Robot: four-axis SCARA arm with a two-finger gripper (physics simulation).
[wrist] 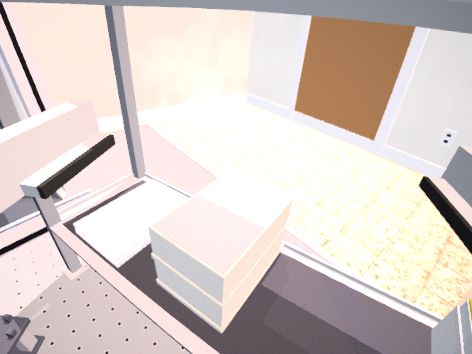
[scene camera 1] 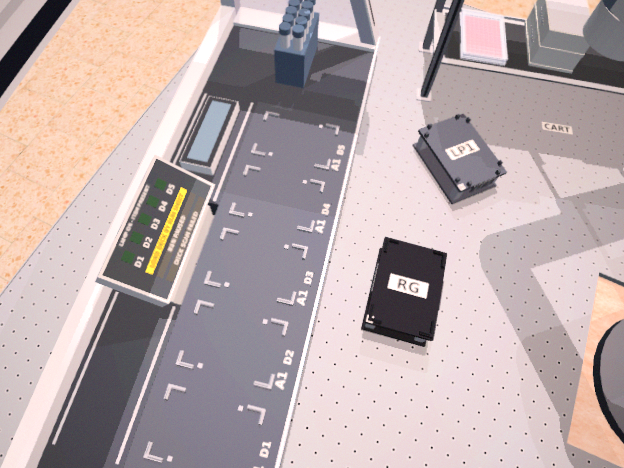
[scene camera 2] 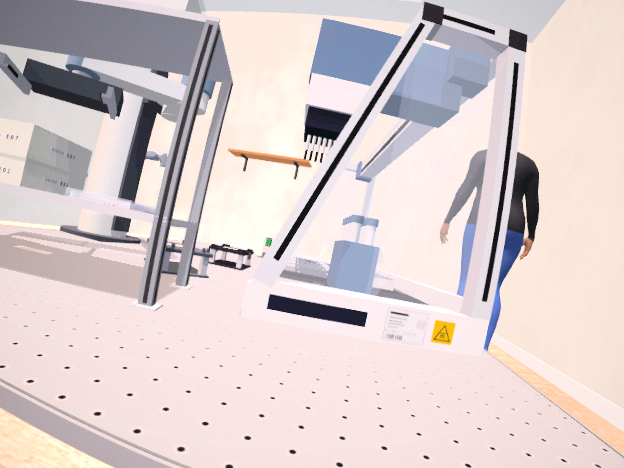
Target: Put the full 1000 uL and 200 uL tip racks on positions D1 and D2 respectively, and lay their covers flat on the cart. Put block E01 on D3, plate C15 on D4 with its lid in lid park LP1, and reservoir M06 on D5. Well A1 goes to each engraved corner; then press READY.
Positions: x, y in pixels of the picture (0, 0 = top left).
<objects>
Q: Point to a trough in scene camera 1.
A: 203, 151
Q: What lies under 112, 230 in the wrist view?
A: A flat white plate.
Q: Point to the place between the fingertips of my gripper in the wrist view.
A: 263, 141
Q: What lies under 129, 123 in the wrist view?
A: A cart legs.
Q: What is my gripper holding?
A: Nothing.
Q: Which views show my gripper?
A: The wrist view and scene camera 2 only.
</objects>
